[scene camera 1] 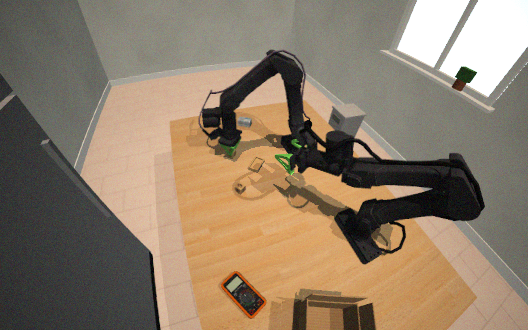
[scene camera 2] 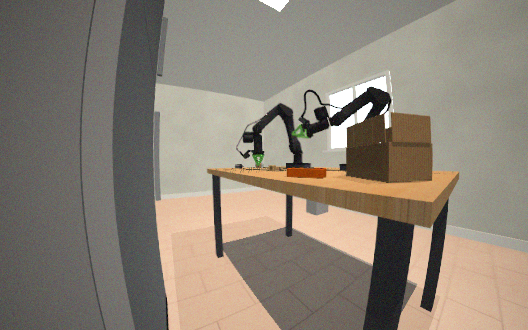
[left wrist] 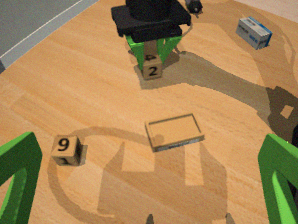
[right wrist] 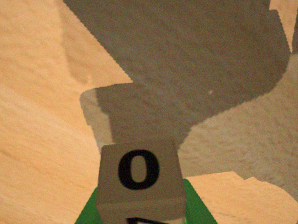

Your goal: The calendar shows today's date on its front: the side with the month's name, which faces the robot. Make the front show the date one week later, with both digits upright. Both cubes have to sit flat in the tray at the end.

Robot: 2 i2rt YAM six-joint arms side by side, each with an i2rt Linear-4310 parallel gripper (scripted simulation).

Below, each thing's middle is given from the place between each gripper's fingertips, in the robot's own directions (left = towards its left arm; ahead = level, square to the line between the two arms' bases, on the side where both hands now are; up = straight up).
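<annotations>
Calendar tray [left wrist: 168,132]: 3 cm below my right hand, 9 cm to the left of it and 9 cm behind it. Relative to my left hand, the tray is 20 cm below, 4 cm ahead and 14 cm to the right.
</annotations>
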